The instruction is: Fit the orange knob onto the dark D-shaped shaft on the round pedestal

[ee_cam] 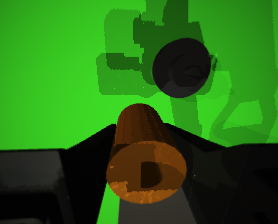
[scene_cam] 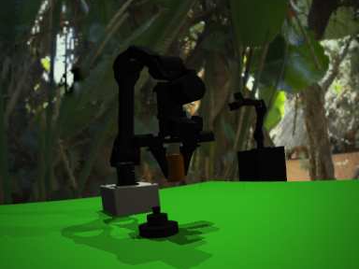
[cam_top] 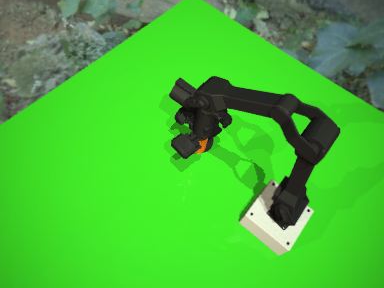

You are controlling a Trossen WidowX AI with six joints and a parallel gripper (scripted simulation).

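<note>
The pedestal lies 4 cm ahead of my gripper tip, 7 cm to the right of it and 8 cm below it. From my gripper tip the other things lie so: orange knob 2 cm above.
</note>
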